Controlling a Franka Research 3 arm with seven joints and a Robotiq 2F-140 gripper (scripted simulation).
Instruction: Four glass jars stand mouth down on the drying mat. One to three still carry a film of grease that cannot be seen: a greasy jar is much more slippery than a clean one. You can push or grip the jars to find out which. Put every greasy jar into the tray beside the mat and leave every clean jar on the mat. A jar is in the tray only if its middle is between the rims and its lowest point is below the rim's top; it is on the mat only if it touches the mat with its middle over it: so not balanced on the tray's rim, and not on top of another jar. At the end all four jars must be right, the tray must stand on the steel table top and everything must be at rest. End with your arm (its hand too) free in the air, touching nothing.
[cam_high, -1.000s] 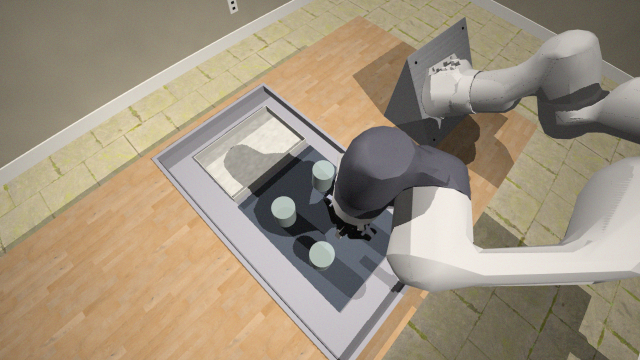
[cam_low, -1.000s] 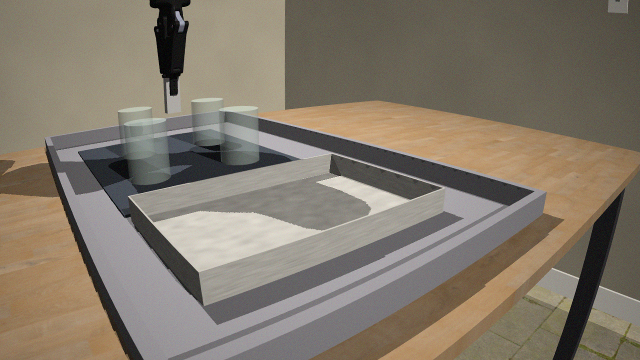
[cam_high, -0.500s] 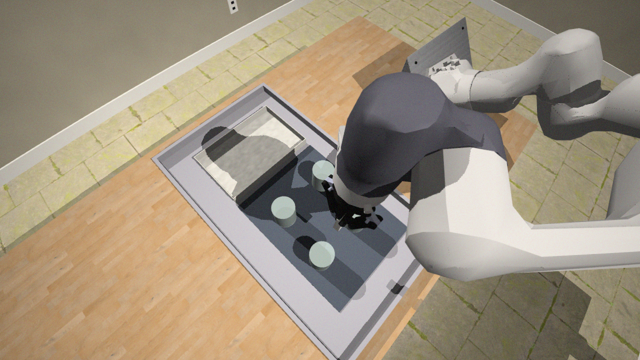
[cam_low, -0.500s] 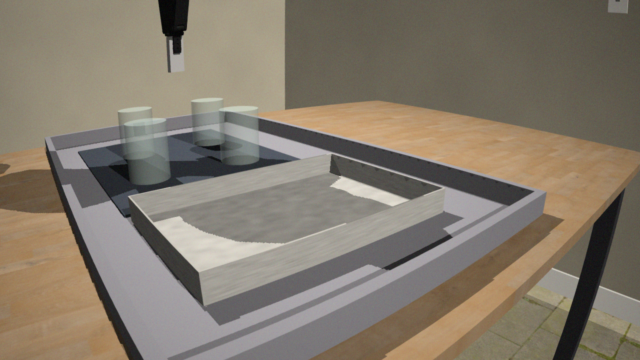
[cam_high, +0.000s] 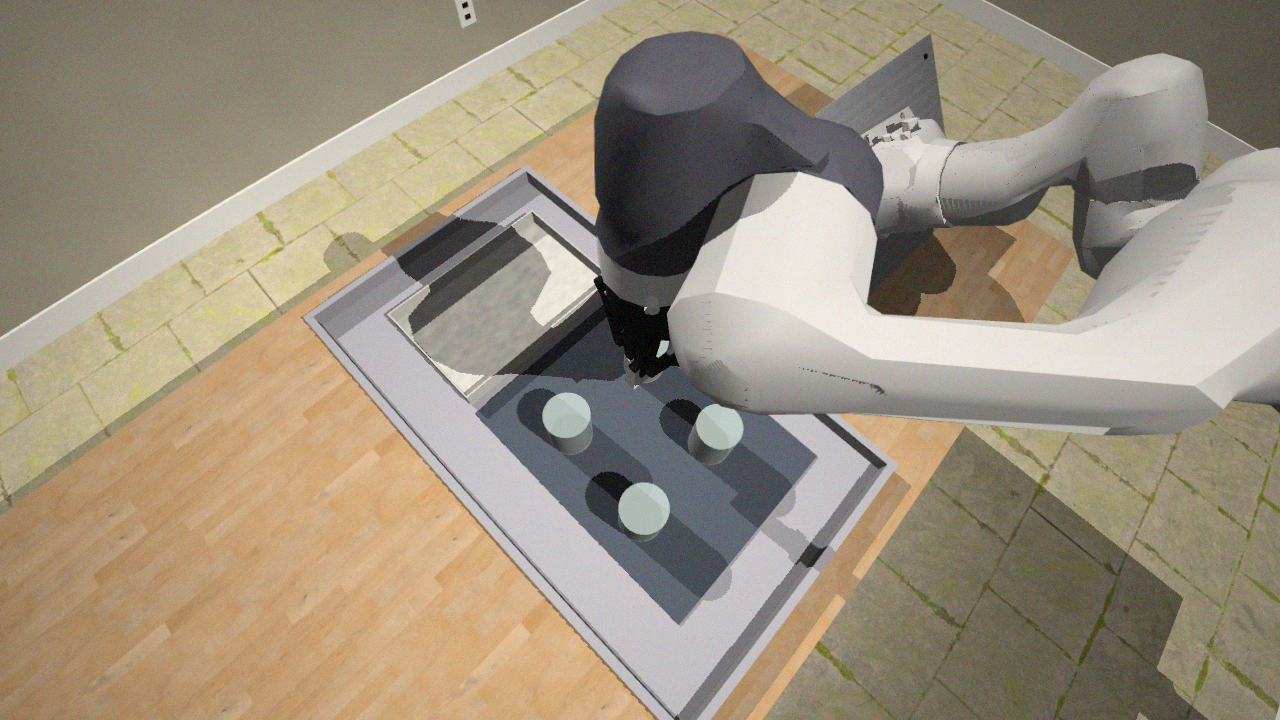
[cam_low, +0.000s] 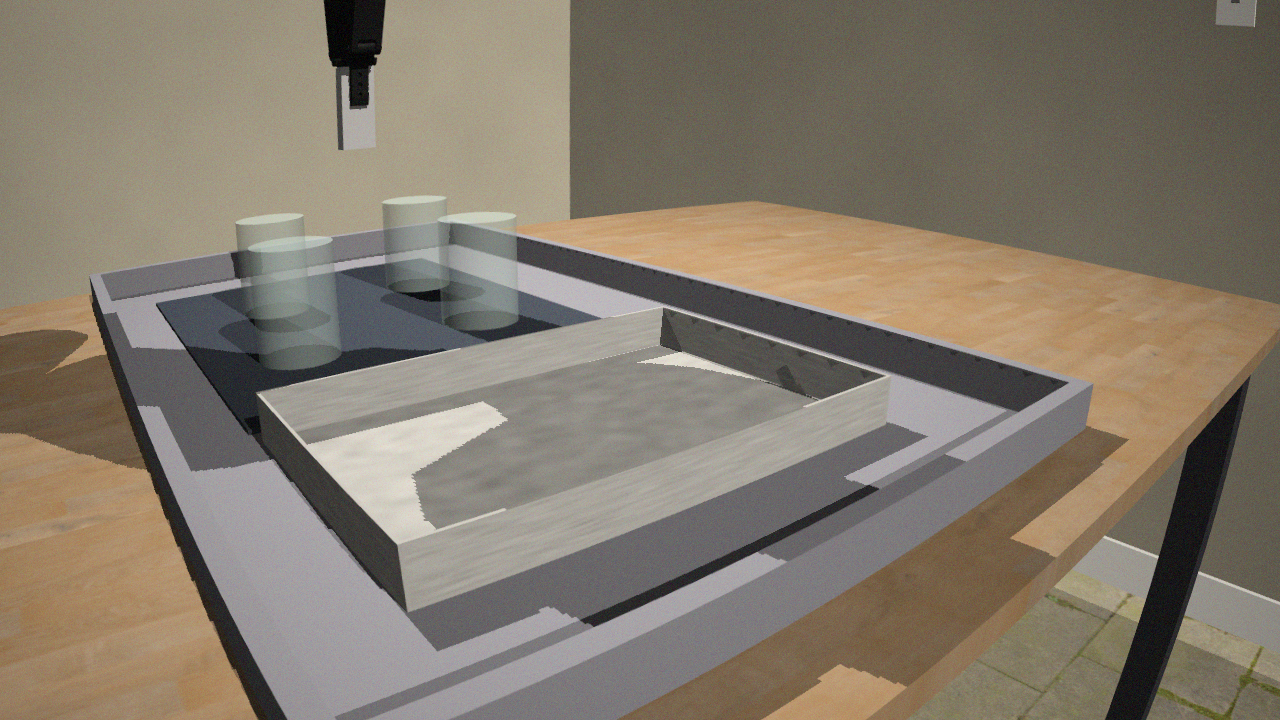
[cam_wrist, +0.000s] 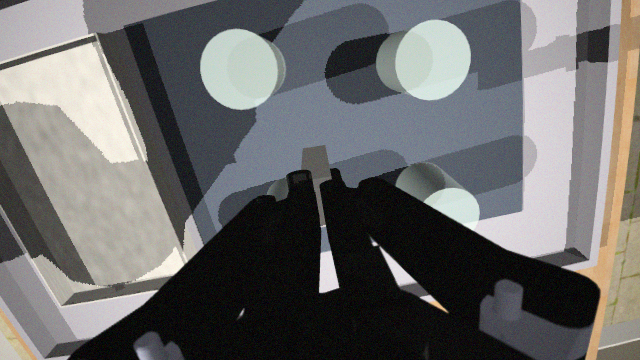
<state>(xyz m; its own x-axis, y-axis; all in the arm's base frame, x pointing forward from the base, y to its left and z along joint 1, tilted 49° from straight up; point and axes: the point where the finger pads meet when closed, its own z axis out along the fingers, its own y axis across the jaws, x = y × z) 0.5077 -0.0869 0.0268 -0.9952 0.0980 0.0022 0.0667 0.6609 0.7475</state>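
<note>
My gripper is now 180 mm above the steel table top, 80 mm to the left of it and 20 mm short of it. Round my hand: dark drying mat: 180 mm below, 30 mm to the left, 10 mm ahead; then tray: 290 mm to the right, 170 mm below.
</note>
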